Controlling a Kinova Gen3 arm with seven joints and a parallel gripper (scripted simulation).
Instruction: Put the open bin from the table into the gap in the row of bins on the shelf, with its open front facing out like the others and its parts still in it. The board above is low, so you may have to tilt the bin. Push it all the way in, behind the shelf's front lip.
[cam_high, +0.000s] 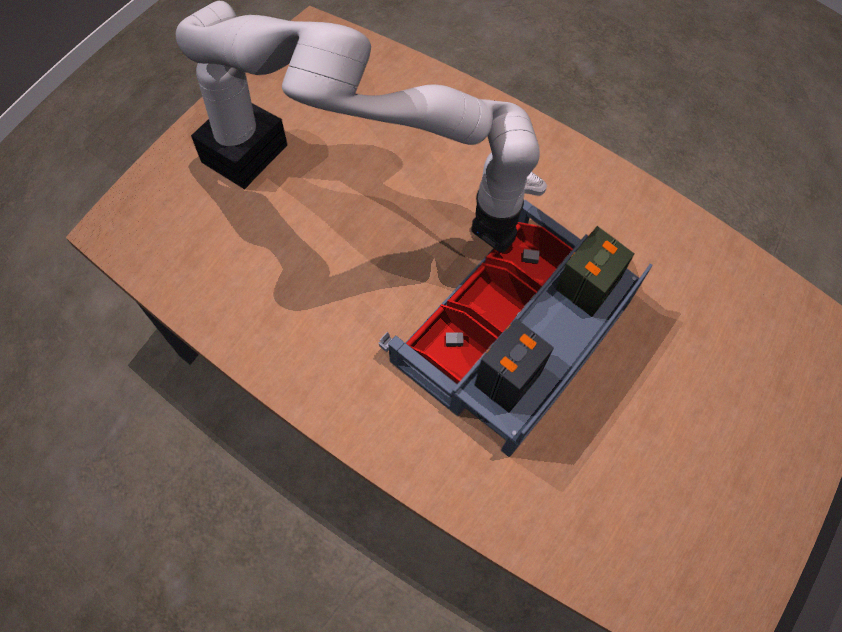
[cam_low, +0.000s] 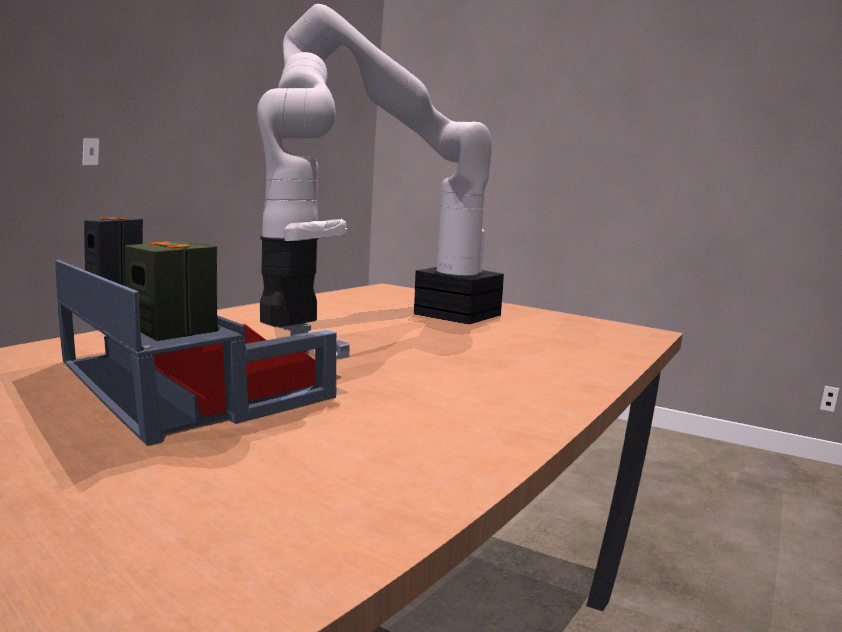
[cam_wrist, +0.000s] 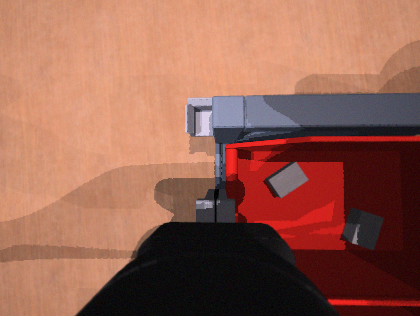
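My gripper is now 11 cm to the left of the shelf lip, 3 cm above it and 1 cm short of it. Round my hand: black box (22 cm to the right, 21 cm ahead, 13 cm above); then green box (19 cm ahead, 12 cm above, 1 cm to the left).
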